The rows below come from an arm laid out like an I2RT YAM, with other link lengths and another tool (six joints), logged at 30 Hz.
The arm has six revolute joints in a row. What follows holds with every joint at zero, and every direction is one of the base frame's.
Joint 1 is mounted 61.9 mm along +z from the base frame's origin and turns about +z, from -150 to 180 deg.
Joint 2 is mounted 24.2 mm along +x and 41 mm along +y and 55.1 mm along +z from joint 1 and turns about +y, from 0 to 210 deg.
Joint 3 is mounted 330 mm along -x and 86 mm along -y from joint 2 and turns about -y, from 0 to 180 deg.
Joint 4 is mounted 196 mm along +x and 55 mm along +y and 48 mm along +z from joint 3 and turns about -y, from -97 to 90 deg.
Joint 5 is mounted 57 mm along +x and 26.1 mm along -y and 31.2 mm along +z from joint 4 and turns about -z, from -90 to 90 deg.
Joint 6 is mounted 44.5 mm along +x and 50.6 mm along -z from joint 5 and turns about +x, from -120 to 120 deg.
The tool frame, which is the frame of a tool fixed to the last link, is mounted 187 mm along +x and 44 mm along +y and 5 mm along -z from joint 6; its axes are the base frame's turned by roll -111.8, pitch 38.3 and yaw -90 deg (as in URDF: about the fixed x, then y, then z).
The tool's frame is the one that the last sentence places.
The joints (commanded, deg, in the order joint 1, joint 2, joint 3, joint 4, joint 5, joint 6), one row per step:
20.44 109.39 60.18 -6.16 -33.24 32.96
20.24 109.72 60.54 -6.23 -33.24 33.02
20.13 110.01 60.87 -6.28 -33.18 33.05
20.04 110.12 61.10 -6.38 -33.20 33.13
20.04 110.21 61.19 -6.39 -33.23 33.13
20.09 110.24 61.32 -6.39 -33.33 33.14
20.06 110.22 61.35 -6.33 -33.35 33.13
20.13 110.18 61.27 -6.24 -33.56 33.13
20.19 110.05 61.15 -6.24 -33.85 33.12
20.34 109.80 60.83 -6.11 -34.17 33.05
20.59 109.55 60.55 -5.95 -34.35 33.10
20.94 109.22 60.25 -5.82 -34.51 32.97
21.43 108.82 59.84 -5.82 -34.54 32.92
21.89 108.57 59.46 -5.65 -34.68 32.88
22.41 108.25 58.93 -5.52 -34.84 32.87
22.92 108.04 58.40 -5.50 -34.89 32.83
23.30 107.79 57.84 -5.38 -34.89 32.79
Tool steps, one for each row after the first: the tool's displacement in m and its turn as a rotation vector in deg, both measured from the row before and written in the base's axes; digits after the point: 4 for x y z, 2 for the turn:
0.0026 -0.0006 -0.0006 0.00 0.08 -0.24
0.0022 -0.0003 -0.0006 -0.04 0.01 -0.16
0.0013 -0.0002 0.0002 0.04 0.04 -0.13
0.0004 0.0002 -0.0001 0.02 0.02 0.02
0.0002 0.0008 0.0007 0.11 -0.06 0.10
0.0004 0.0000 0.0005 0.05 -0.10 -0.01
-0.0010 0.0009 0.0006 0.18 0.01 0.19
-0.0017 0.0008 0.0010 0.22 0.07 0.23
-0.0028 0.0012 0.0012 0.25 -0.01 0.38
-0.0026 0.0016 0.0011 0.20 -0.04 0.32
-0.0034 0.0020 0.0014 0.15 -0.19 0.53
-0.0047 0.0022 0.0008 0.01 -0.02 0.54
-0.0042 0.0025 0.0005 0.11 -0.02 0.57
-0.0054 0.0025 0.0002 0.09 0.12 0.62
-0.0054 0.0020 -0.0011 -0.09 0.26 0.57
-0.0044 0.0011 -0.0009 -0.08 0.15 0.41

